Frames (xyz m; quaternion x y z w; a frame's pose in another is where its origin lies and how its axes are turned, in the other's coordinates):
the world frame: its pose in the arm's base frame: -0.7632 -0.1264 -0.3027 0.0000 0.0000 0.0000 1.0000
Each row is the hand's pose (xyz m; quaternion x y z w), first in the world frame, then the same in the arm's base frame.
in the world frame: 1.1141 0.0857 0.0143 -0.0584 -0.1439 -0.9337 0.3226
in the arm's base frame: 0.3509 -0.0407 -0.2884 -0.0584 -0.1439 -0.9337 0.3226
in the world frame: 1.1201 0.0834 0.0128 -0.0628 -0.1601 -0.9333 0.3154
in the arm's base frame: 0.3569 -0.0430 -0.2899 -0.0628 -0.1601 -0.9333 0.3154
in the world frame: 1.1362 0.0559 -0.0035 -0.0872 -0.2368 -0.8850 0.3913
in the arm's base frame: 0.3730 -0.0705 -0.3062 -0.0872 -0.2368 -0.8850 0.3913
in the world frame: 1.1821 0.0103 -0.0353 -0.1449 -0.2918 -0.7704 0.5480
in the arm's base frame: 0.4189 -0.1161 -0.3380 -0.1449 -0.2918 -0.7704 0.5480
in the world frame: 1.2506 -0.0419 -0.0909 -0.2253 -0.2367 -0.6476 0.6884
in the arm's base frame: 0.4874 -0.1683 -0.3936 -0.2253 -0.2367 -0.6476 0.6884
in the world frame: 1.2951 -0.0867 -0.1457 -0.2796 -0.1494 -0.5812 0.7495
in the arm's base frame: 0.5319 -0.2131 -0.4484 -0.2796 -0.1494 -0.5812 0.7495
